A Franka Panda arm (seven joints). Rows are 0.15 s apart.
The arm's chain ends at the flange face. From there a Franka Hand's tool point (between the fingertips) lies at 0.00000 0.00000 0.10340 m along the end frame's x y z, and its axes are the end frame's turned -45 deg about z.
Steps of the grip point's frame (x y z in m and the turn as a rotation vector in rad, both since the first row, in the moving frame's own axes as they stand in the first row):
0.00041 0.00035 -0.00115 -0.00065 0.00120 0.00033
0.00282 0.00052 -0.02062 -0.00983 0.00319 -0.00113
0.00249 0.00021 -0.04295 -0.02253 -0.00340 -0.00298
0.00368 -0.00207 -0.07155 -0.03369 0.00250 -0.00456
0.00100 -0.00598 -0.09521 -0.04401 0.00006 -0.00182
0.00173 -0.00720 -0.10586 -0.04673 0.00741 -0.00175
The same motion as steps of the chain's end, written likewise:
0.00040 0.00000 -0.00115 0.00039 0.00131 0.00033
0.00141 -0.00211 -0.02061 -0.00470 0.00921 -0.00113
0.00051 -0.00351 -0.04292 -0.01834 0.01353 -0.00298
-0.00151 -0.00634 -0.07149 -0.02205 0.02559 -0.00456
-0.00675 -0.00815 -0.09511 -0.03108 0.03116 -0.00182
-0.00783 -0.00918 -0.10574 -0.02780 0.03828 -0.00175

